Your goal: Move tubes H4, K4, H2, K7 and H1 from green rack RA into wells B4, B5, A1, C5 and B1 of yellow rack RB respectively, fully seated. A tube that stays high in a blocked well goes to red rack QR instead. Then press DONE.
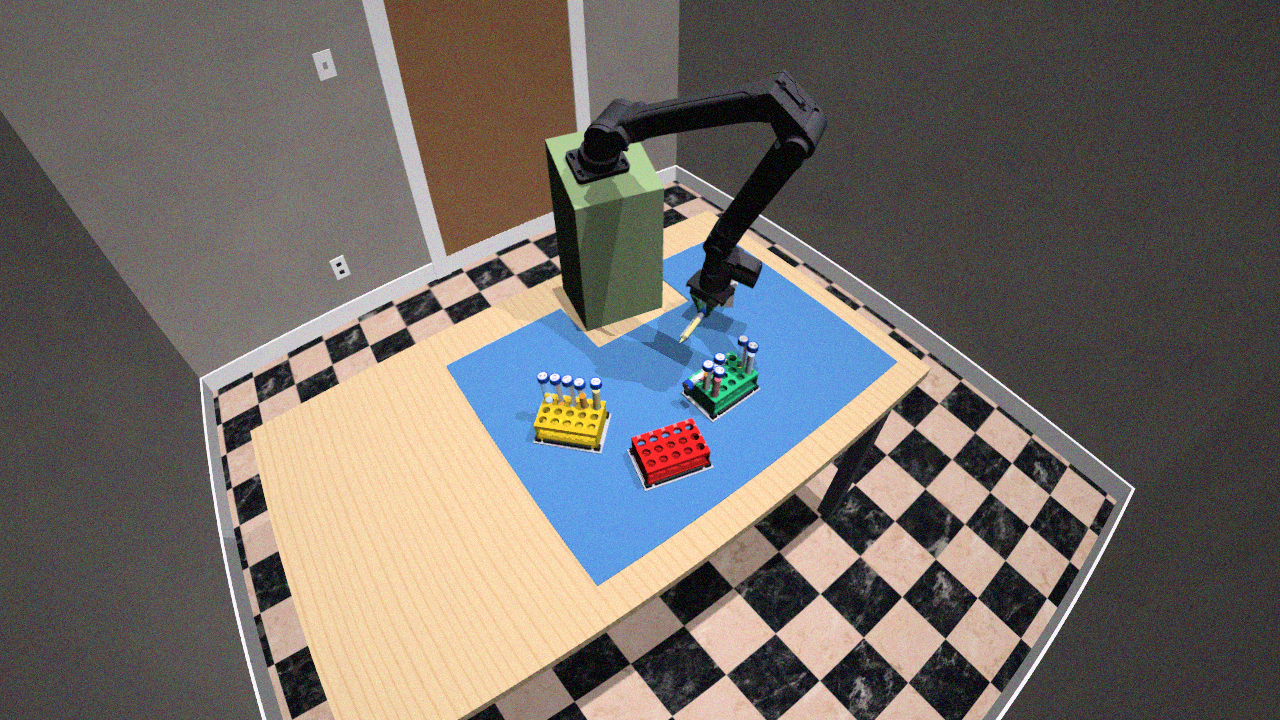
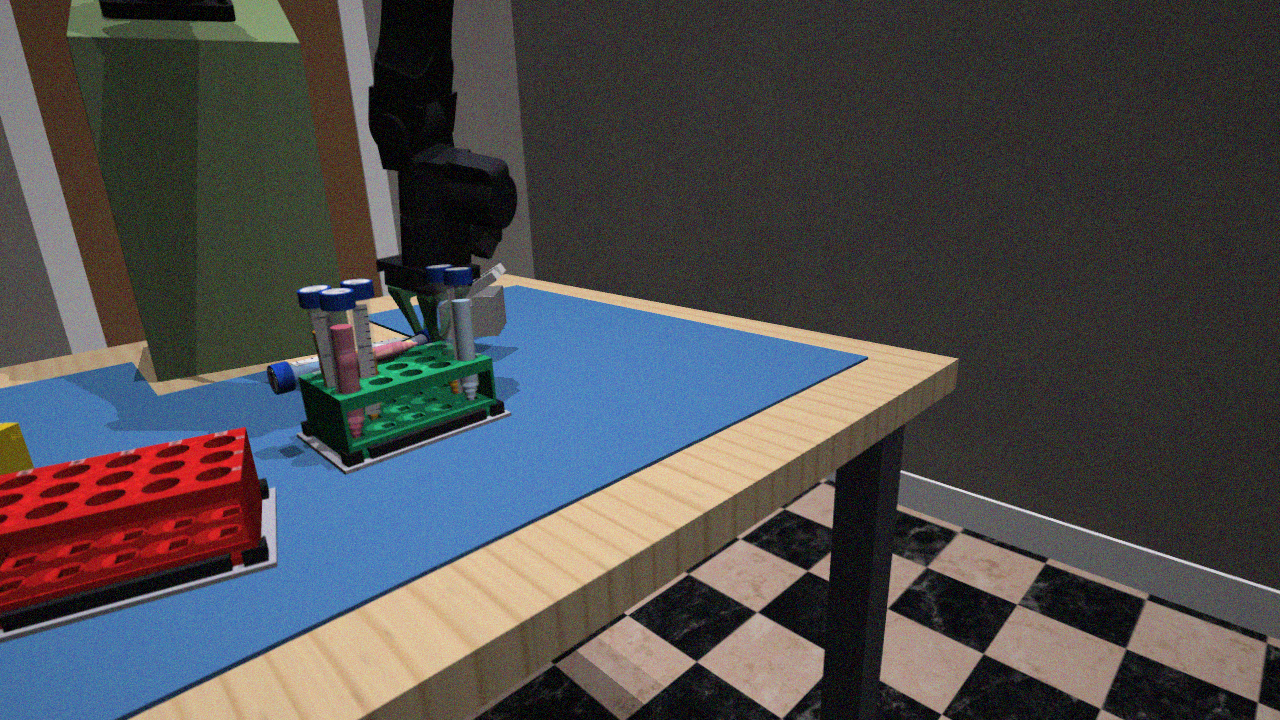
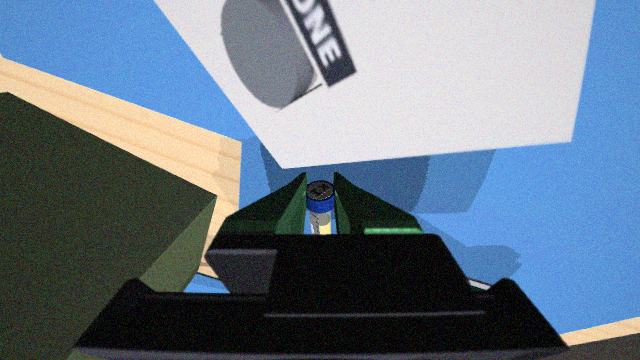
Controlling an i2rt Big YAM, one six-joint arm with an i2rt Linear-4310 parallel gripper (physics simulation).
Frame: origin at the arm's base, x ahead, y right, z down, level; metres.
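Seen in the pictures: gripper, between the fingertips: (image 1: 703, 314) (image 3: 320, 179); arm's base, origin of its link: (image 1: 597, 163) (image 2: 168, 8).
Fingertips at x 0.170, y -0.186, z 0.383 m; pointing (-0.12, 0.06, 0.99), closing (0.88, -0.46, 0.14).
Observation:
Offsets run from my fingertips to a thing's top centre. "spot": to the spot under its first point. Level surfaces: height alone.
My gripper (image 1: 700, 311) (image 2: 426, 336) (image 3: 320, 179) is shut on the blue cap of a tube @[dy +0.054, dx +0.032, dz -0.021 m] (image 1: 691, 327) (image 3: 320, 204) with pale yellow contents. The tube is slanted, low by the mat, behind the green rack; I cannot read its cap. Green rack RA @[dy +0.096, dx +0.228, dz -0.051 m] (image 1: 725, 401) (image 2: 324, 419) holds several upright capped tubes. Another tube, its blue cap @[spot: dy +0.181, dx +0.227, dz -0.068 m] (image 1: 689, 384) (image 2: 281, 377) at the rack's left end, lies slanted there. Yellow rack RB @[dy +0.421, dx +0.168, dz -0.051 m] (image 1: 571, 433) (image 2: 12, 447) has a row of blue-capped tubes along its back. Red rack QR @[dy +0.280, dx +0.327, dz -0.051 m] (image 1: 677, 469) (image 2: 253, 483) shows empty wells. Well labels are unreadable.
The pale box @[dy -0.073, dx -0.036, dz -0.078 m] (image 2: 487, 313) (image 3: 450, 75) with the grey button @[dy -0.064, dx -0.041, dz -0.062 m] (image 3: 270, 55) and DONE label @[spot: dy -0.073, dx -0.029, dz -0.062 m] (image 3: 320, 42) stands right beside the fingers. The green pedestal (image 1: 617, 259) (image 2: 241, 205) (image 3: 90, 200) stands to the other side. A blue mat @[dz +0.002 m] (image 1: 805, 331) lies under the racks.

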